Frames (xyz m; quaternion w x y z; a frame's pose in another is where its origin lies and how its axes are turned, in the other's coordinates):
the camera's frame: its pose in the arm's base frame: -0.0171 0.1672 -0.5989 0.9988 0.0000 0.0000 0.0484
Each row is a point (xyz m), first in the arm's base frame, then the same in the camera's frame.
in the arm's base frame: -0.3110 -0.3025 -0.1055
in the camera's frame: -0.3379 -0.4391 0.4934
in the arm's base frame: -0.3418 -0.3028 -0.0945
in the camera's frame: -0.3686 -0.4364 0.5044
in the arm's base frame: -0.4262 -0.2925 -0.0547
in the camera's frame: -0.4516 -0.4180 0.5442
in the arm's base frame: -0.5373 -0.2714 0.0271
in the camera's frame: -0.5602 -0.3862 0.6260
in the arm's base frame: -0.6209 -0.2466 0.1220
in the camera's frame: -0.6410 -0.3535 0.7209
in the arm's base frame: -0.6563 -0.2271 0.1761
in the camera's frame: -0.6743 -0.3306 0.7750
